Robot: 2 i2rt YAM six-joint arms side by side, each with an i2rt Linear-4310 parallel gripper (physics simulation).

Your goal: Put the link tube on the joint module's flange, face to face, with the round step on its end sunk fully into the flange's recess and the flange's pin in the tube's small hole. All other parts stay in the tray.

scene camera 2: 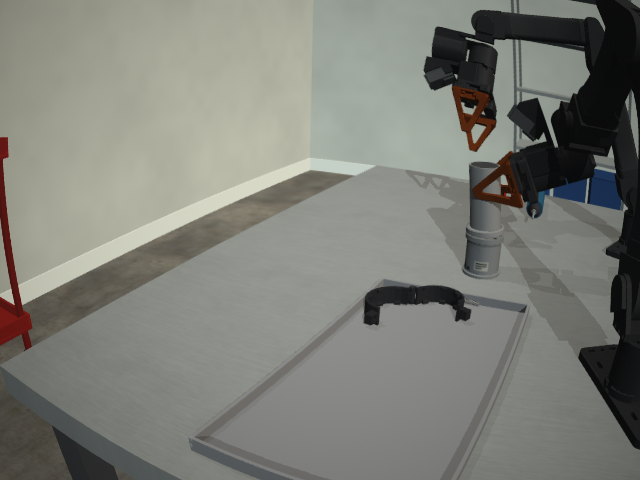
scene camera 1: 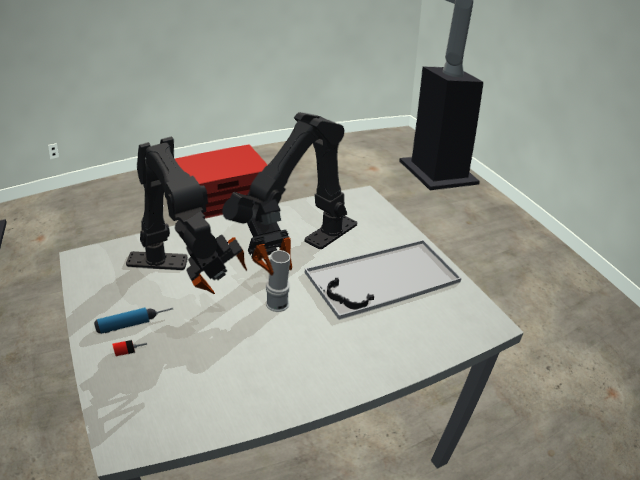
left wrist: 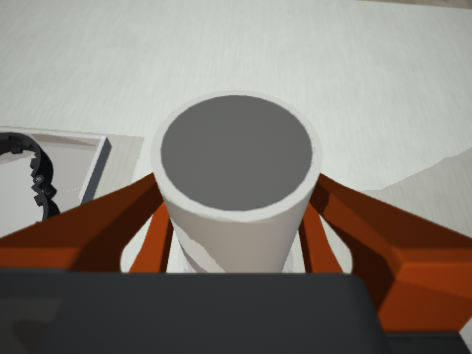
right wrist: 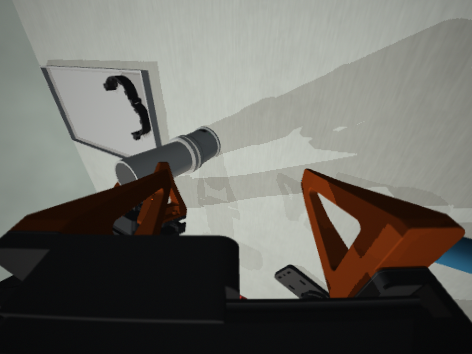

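Pixels of known places: left gripper, fingertip midpoint: (scene camera 2: 475, 189) (scene camera 1: 282, 271) (left wrist: 236, 175) (right wrist: 149, 158); right gripper, fingertip midpoint: (scene camera 2: 469, 141) (scene camera 1: 229, 281) (right wrist: 236, 176); left arm's base at its link origin: (scene camera 2: 626, 394) (scene camera 1: 331, 232); right arm's base at its link origin: (scene camera 1: 156, 261) (right wrist: 317, 296).
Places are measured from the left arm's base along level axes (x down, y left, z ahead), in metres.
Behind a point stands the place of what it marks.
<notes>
The grey link tube (scene camera 1: 279, 279) {x -0.108, y -0.397, z 0.130 m} (scene camera 2: 480, 217) {x -0.091, y -0.358, z 0.125 m} (left wrist: 235, 240) {x -0.155, y -0.370, z 0.093 m} (right wrist: 160, 161) {x -0.125, y -0.403, z 0.120 m} stands upright on the joint module (scene camera 1: 277, 300) {x -0.038, y -0.400, z 0.128 m} (scene camera 2: 481, 255) {x -0.036, y -0.352, z 0.119 m} (right wrist: 207, 141) {x -0.028, y -0.407, z 0.114 m}. Their rims look in line and close together all round, with no clear gap. The step, recess, pin and small hole are hidden. My left gripper (scene camera 1: 280, 269) {x -0.125, y -0.385, z 0.129 m} (scene camera 2: 478, 191) {x -0.125, y -0.385, z 0.129 m} (left wrist: 236, 175) {x -0.125, y -0.385, z 0.129 m} is shut on the tube's upper part, below its open top end. My right gripper (scene camera 1: 229, 281) {x -0.171, y -0.544, z 0.102 m} (scene camera 2: 469, 139) {x -0.171, y -0.544, z 0.102 m} (right wrist: 236, 176) {x -0.171, y -0.544, z 0.102 m} is open and empty, above the table to the left of the tube in scene camera 1.
The tray (scene camera 1: 392, 273) {x -0.004, y -0.051, z 0.268 m} (scene camera 2: 361, 403) {x -0.004, y -0.029, z 0.305 m} (right wrist: 85, 110) {x -0.004, y -0.019, z 0.296 m} lies right of the module in scene camera 1. A curved black clamp (scene camera 1: 338, 297) {x -0.019, y -0.262, z 0.225 m} (scene camera 2: 413, 295) {x -0.016, y -0.257, z 0.233 m} (right wrist: 135, 100) {x -0.018, y -0.265, z 0.235 m} lies in it. A blue screwdriver (scene camera 1: 124, 320) {x -0.033, y -0.756, z -0.111 m} and a short red driver (scene camera 1: 120, 348) {x -0.030, y -0.827, z -0.036 m} lie on the table's left.
</notes>
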